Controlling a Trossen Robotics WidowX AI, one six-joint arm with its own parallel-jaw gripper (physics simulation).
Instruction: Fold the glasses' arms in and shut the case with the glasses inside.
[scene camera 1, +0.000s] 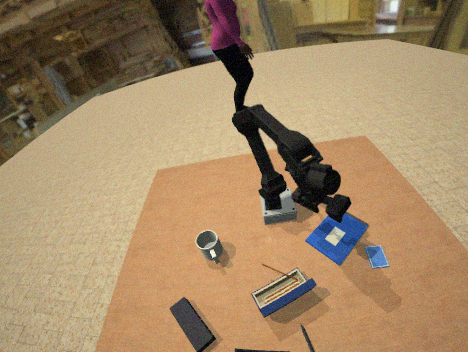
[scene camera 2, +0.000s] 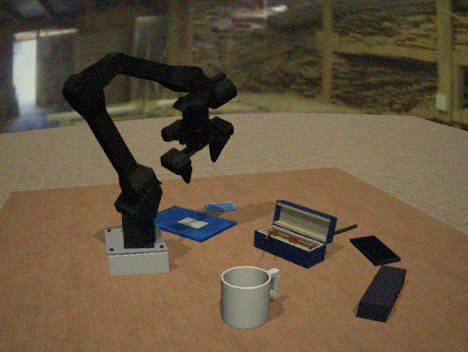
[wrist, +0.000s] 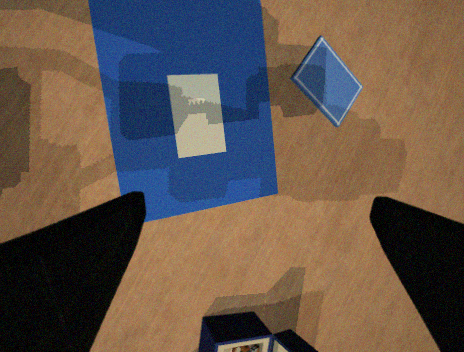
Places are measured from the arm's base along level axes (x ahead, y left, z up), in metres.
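Pixels of known places: gripper, between the fingertips: (scene camera 1: 328, 216) (scene camera 2: 200, 172) (wrist: 259, 205); arm's base, origin of its link: (scene camera 1: 272, 203) (scene camera 2: 138, 242).
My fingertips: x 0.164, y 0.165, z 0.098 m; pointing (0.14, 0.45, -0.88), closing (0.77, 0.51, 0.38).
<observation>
Ahead of a thing's pixels: the offset from my fingertips to its middle.
The dark blue case (scene camera 1: 258, 301) (scene camera 2: 287, 251) (wrist: 230, 326) stands open on the table, its cream-lined lid @(0.205 m ahead, 0.149 m right, 0.086 m down) (scene camera 1: 290, 299) (scene camera 2: 306, 220) (wrist: 295, 342) upright along one long side. The brown glasses @(0.128 m ahead, 0.183 m right, 0.112 m down) (scene camera 1: 282, 291) (scene camera 2: 293, 238) (wrist: 245, 349) lie inside. In scene camera 1, one glasses arm (scene camera 1: 276, 270) is unfolded and sticks out over the rim on the side away from the lid. My gripper (scene camera 1: 327, 212) (scene camera 2: 201, 170) (wrist: 259, 205) is open and empty, high above the table near the blue book, apart from the case. Most of the case is cut off in the wrist view.
The blue book @(0.028 m back, 0.065 m left, 0.149 m down) (scene camera 1: 325, 245) (scene camera 2: 172, 216) (wrist: 145, 182) and a small blue card @(0.084 m ahead, 0.172 m left, 0.150 m down) (scene camera 1: 377, 256) (scene camera 2: 220, 206) (wrist: 340, 85) lie near the arm's base. A grey mug @(0.012 m ahead, 0.400 m right, 0.105 m down) (scene camera 1: 209, 246) (scene camera 2: 245, 300), a black block @(0.265 m ahead, 0.441 m right, 0.135 m down) (scene camera 1: 192, 324) (scene camera 2: 382, 295), a flat black object @(0.366 m ahead, 0.233 m right, 0.149 m down) (scene camera 2: 375, 250) and a pen @(0.329 m ahead, 0.097 m right, 0.148 m down) (scene camera 1: 307, 338) (scene camera 2: 345, 229) surround the case.
</observation>
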